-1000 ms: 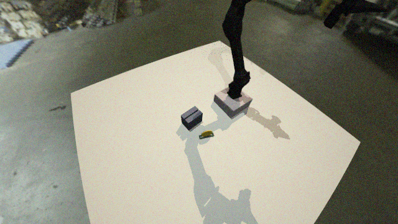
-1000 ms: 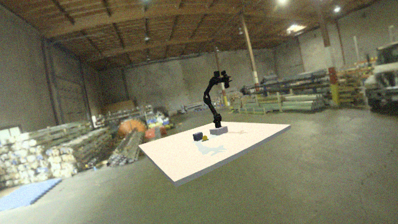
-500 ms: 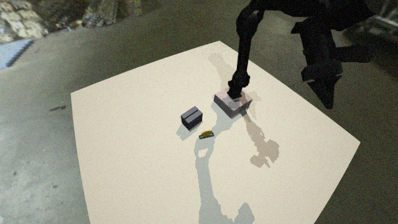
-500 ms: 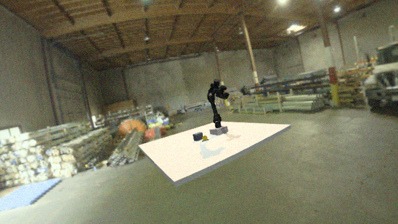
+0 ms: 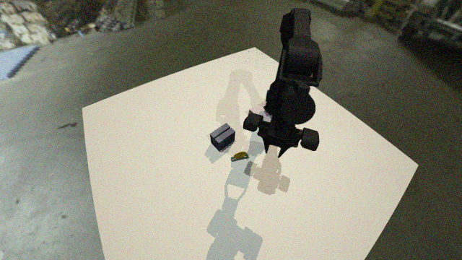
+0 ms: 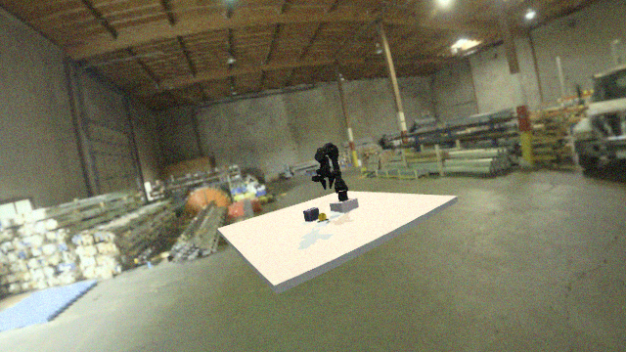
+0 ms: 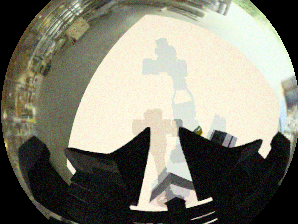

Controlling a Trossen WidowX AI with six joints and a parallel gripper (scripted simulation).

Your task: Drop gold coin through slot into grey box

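Right now the gold coin is 19 cm below my gripper tip, 11 cm to the right of it and 3 cm ahead of it.
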